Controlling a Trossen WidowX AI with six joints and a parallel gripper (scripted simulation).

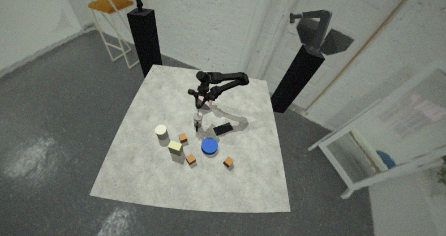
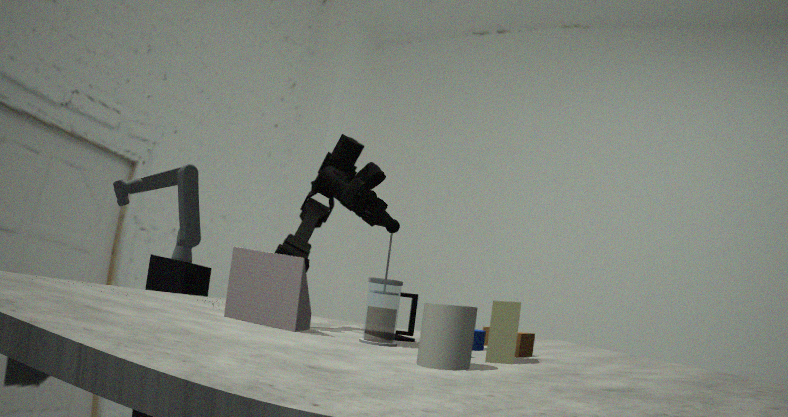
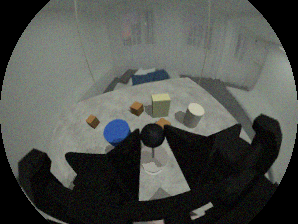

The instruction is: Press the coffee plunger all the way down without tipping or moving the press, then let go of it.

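The coffee press is 1 cm ahead of my gripper tip and 13 cm below it. From my gripper tip the other things lie so: black plate 2 cm behind, 21 cm to the left, 25 cm below; then blue disc 16 cm ahead, 12 cm to the left, 23 cm below.
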